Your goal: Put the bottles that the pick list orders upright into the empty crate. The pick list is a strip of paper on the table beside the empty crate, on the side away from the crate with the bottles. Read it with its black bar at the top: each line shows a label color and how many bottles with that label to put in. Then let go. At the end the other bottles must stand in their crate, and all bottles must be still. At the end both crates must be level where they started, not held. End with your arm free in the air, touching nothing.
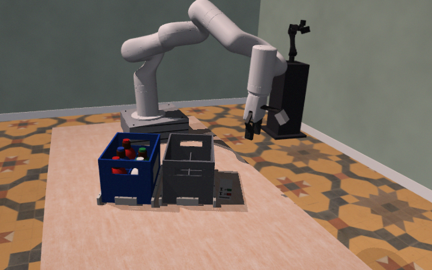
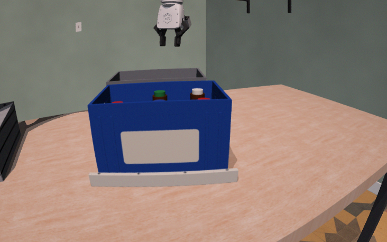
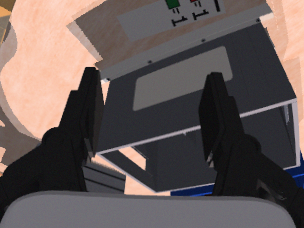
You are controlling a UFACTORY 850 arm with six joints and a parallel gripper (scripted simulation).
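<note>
My hand is 8 cm past the red-label bottle, 49 cm to the left of it and 17 cm above it. The rest, counted from my hand: grey crate: 11 cm behind, 21 cm to the right, 18 cm below; white-cap bottle: 6 cm behind, 41 cm to the right, 17 cm below; pick list: 5 cm behind, 7 cm to the right, 26 cm below.
</note>
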